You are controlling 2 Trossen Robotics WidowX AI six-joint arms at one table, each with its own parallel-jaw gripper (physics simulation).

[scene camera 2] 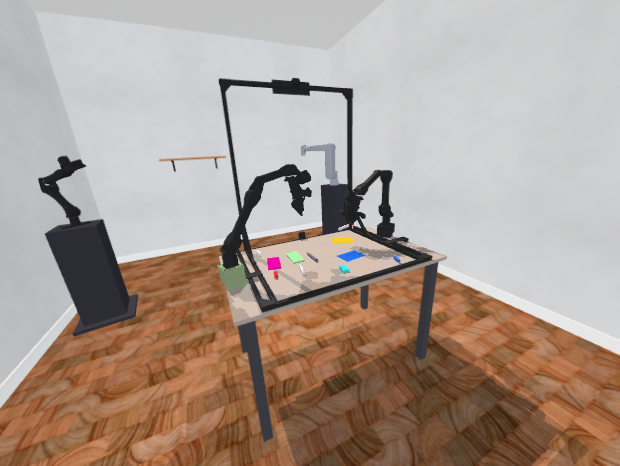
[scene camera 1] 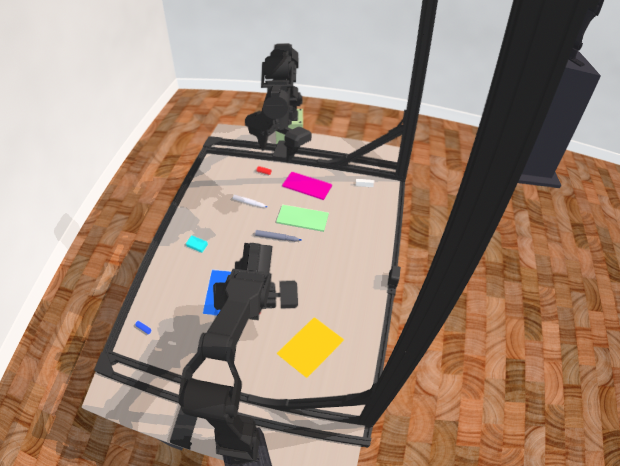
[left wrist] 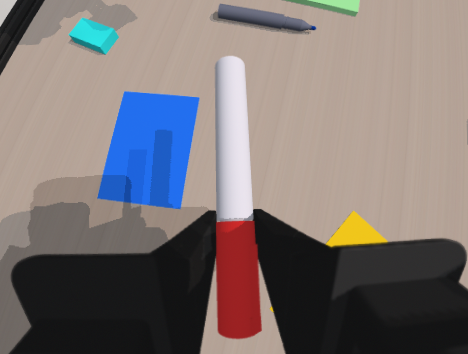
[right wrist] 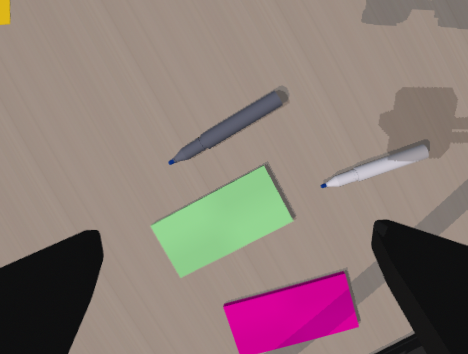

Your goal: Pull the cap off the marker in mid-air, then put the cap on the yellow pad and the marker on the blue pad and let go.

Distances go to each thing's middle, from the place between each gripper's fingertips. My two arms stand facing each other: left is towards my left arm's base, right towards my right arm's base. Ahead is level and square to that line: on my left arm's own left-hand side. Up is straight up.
I see my right gripper 28 cm above the dark grey marker [right wrist: 270,102] and 5 cm to the right of it. From my right hand the other things lie so: white pen [right wrist: 420,152]: 28 cm below, 11 cm ahead, 9 cm to the right; then green block [scene camera 1: 293,216]: 29 cm below, 7 cm behind, 4 cm to the right; then magenta block [scene camera 1: 297,182]: 29 cm below, 18 cm to the right, 7 cm behind.
Now: left hand 290 mm to the left of the dark grey marker, 140 mm above it and 10 mm past it. The rest, counted from my left hand: cyan block [left wrist: 98,37] (240 mm to the right, 240 mm ahead, 140 mm below); then white pen (430 mm to the right, 140 mm below, 90 mm ahead); then green block (370 mm to the right, 140 mm below, 80 mm behind).
